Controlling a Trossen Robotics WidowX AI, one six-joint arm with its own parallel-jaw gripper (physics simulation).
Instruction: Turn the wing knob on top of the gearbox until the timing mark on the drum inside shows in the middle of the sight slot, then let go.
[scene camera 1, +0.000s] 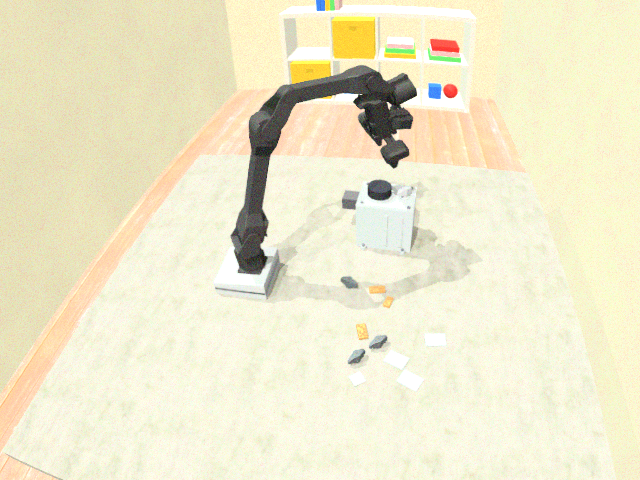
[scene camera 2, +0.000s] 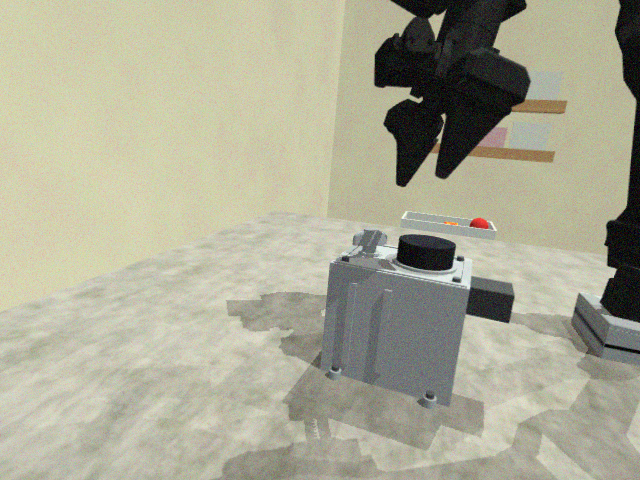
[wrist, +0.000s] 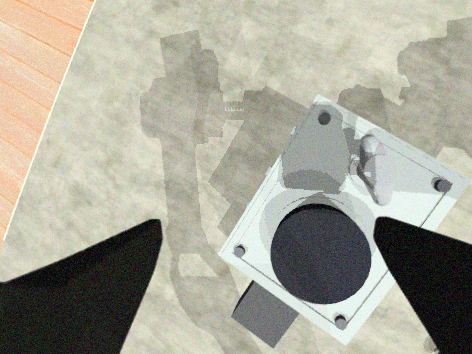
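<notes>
I can see a gearbox (scene camera 2: 395, 321). Scene camera 1 has the gearbox (scene camera 1: 383, 221) as well, and so does the wrist view, where I find the gearbox (wrist: 306, 239) again. My gripper (scene camera 2: 418, 182) is open, holding nothing, and I see the gripper (scene camera 1: 387, 156) in that view and the gripper (wrist: 267, 228) in the view from the wrist.
</notes>
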